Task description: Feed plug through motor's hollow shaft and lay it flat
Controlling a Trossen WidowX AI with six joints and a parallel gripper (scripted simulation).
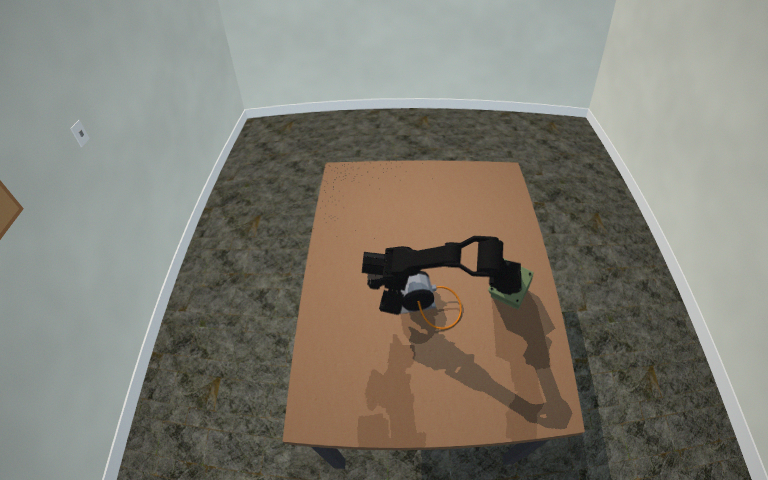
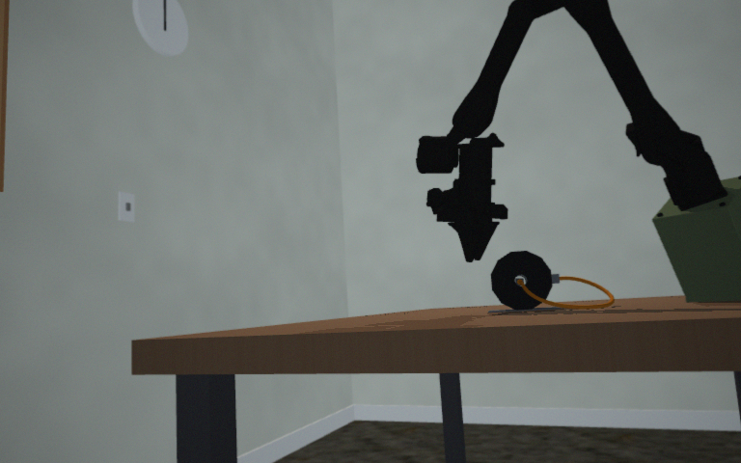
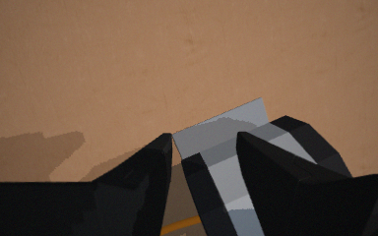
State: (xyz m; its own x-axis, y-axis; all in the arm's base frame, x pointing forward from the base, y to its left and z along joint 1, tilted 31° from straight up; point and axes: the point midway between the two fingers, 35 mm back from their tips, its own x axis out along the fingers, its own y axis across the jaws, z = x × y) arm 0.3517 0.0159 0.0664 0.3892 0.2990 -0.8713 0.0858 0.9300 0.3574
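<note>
Now: the plug 5 cm behind my hand, 10 cm to the right of it and 7 cm below it. The rest, counted from my hand: orange cable: 6 cm behind, 7 cm to the right, 7 cm below; grey stub: 12 cm behind, 7 cm to the right, 7 cm below.
</note>
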